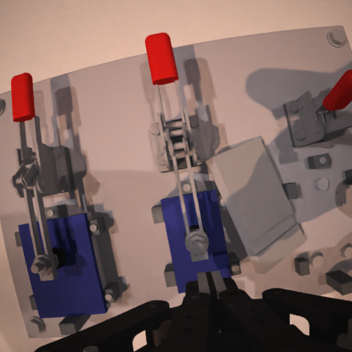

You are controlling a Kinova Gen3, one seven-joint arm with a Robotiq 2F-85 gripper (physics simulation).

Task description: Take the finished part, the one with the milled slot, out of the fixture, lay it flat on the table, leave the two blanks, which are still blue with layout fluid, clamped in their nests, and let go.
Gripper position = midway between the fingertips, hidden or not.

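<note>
Fixture plate (236,86). Blue blank (78,290), another blue blank (185,270). Finished part (256,201). Gripper (208,286).
</note>
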